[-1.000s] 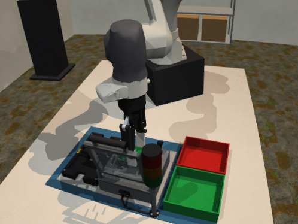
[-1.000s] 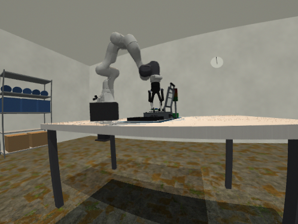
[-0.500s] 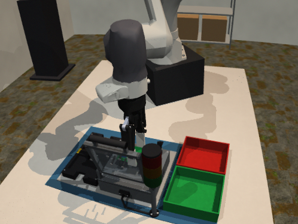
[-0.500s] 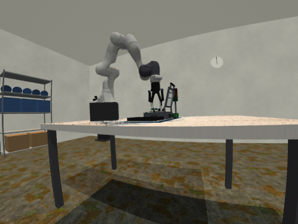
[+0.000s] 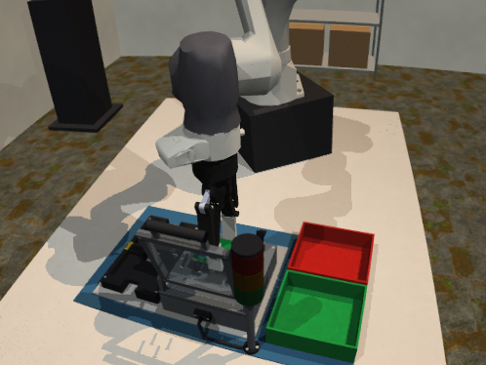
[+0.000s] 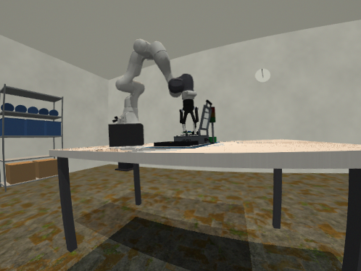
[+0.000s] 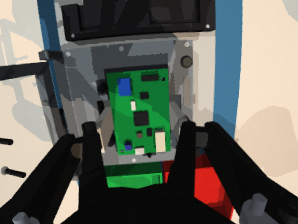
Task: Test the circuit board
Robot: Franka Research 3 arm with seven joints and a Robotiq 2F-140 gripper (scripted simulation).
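Right now my hand is 20 mm above the green circuit board. From my hand the other things lie so: green bin (70 mm ahead, 190 mm to the left, 90 mm below); then tester plate (10 mm ahead, 40 mm below); then clear lid (120 mm ahead, 20 mm to the right, 80 mm above).
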